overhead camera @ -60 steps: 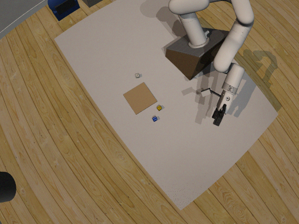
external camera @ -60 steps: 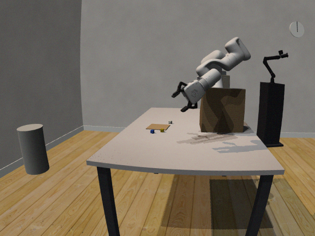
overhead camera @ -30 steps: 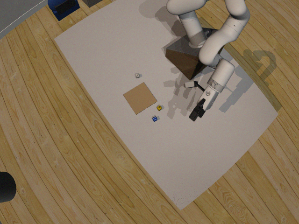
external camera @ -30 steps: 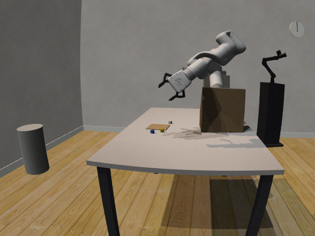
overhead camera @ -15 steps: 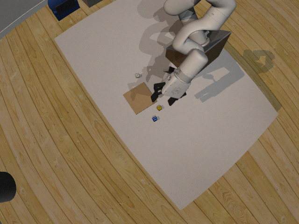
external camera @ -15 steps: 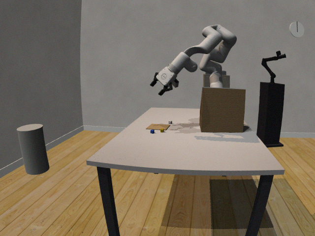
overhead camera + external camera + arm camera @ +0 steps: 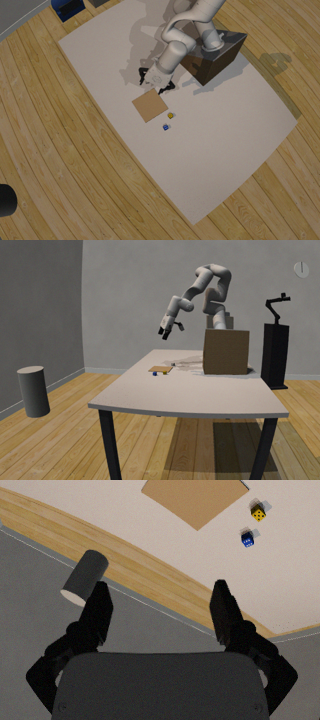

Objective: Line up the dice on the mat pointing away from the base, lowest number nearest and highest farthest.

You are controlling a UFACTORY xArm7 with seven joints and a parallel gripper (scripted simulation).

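Right now my hand is 230 mm above the white die, 110 mm to the left of it and 70 mm past it. Also, from my hand: yellow die 230 mm below, 110 mm to the left, 20 mm behind; then blue die 230 mm below, 140 mm to the left, 50 mm ahead; then brown mat 230 mm below, 10 mm to the right, 10 mm ahead.
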